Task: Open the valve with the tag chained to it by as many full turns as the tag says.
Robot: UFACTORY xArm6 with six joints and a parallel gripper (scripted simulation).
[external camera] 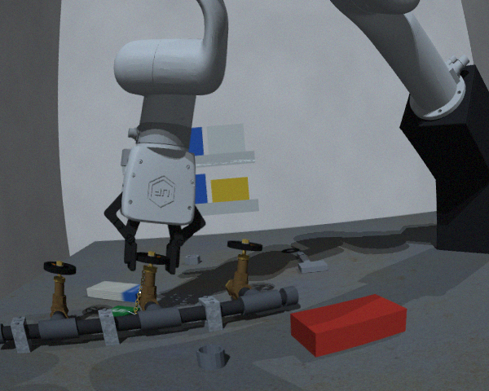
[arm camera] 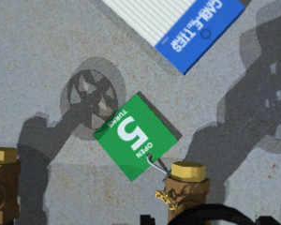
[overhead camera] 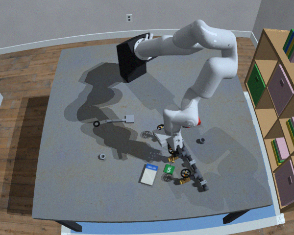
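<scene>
The green tag is 6 cm ahead of my hand and 9 cm below it. Round my hand: notepad 13 cm ahead, 9 cm to the right, 8 cm below; grey flat tool 16 cm behind, 32 cm to the right, 8 cm below; red block 27 cm behind, 5 cm to the left, 7 cm below.
</scene>
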